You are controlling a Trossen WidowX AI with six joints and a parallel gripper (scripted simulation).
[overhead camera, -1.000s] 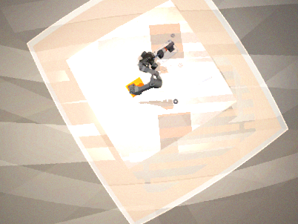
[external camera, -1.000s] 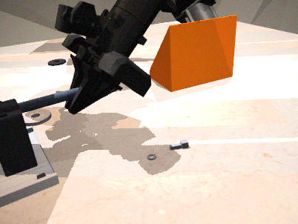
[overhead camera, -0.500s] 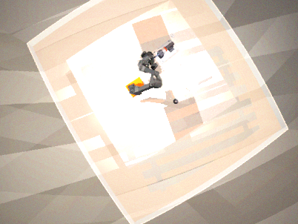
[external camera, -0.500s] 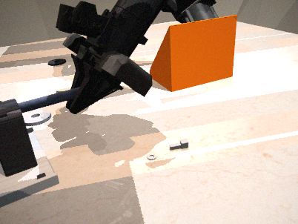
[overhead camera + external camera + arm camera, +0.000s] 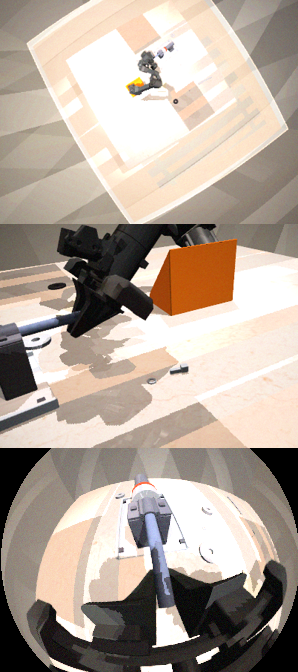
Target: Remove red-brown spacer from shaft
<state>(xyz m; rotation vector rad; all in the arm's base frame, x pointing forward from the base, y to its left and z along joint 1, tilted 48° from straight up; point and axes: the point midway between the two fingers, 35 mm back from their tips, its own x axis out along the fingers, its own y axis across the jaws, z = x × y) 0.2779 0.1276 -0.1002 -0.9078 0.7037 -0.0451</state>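
My gripper tip is 6 cm short of the blue-grey shaft, 2 cm to the right of it and 2 cm below it. From my gripper tip the other things lie so: red-brown spacer: 13 cm ahead, 3 cm to the left, 2 cm above; then small grey bolt: 14 cm behind, 7 cm to the left, 5 cm below; then pale washer: 6 cm ahead, 11 cm to the right, 5 cm below.
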